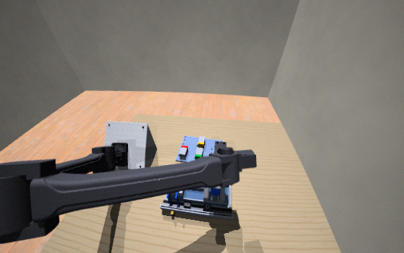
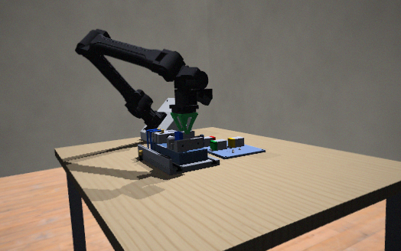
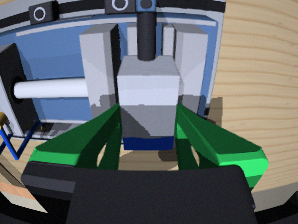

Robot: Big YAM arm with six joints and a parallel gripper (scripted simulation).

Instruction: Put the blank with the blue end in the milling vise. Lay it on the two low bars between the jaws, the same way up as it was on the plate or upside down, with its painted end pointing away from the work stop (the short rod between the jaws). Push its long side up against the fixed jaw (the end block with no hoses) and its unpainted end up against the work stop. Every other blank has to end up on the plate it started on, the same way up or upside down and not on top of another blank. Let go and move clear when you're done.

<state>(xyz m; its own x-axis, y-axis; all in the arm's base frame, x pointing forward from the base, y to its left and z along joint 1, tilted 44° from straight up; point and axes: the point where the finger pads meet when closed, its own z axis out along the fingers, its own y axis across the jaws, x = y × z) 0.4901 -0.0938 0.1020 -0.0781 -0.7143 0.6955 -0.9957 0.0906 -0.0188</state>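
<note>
The blue-ended blank is 2 cm below my hand. Also, from my hand: dark work stop rod (5 cm to the left, 3 cm below); then green-ended blank (21 cm to the left, 9 cm below, 8 cm behind); then vise (8 cm below, 7 cm behind, 1 cm to the left).
</note>
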